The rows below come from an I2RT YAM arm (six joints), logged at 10 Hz.
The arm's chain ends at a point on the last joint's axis. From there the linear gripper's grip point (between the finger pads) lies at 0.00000 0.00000 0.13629 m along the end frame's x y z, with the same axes.
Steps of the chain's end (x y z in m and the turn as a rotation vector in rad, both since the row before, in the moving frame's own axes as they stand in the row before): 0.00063, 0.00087, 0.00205, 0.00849, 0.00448, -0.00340; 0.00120, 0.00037, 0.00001, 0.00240, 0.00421, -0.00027; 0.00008, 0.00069, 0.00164, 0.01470, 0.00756, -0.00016; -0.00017, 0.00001, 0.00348, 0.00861, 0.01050, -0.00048; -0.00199, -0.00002, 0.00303, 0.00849, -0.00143, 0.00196; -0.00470, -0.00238, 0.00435, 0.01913, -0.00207, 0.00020; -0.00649, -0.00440, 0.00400, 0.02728, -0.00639, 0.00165; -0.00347, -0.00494, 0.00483, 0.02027, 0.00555, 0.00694; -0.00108, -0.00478, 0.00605, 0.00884, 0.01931, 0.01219
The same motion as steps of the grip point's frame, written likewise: 0.00124, -0.00029, 0.00204, 0.00849, 0.00448, -0.00340; 0.00177, 0.00004, 0.00001, 0.00240, 0.00421, -0.00027; 0.00111, -0.00131, 0.00162, 0.01470, 0.00756, -0.00016; 0.00126, -0.00116, 0.00347, 0.00861, 0.01050, -0.00048; -0.00218, -0.00118, 0.00302, 0.00849, -0.00143, 0.00196; -0.00498, -0.00499, 0.00432, 0.01913, -0.00207, 0.00020; -0.00736, -0.00812, 0.00395, 0.02728, -0.00639, 0.00165; -0.00270, -0.00770, 0.00480, 0.02027, 0.00555, 0.00694; 0.00156, -0.00597, 0.00602, 0.00884, 0.01931, 0.01219
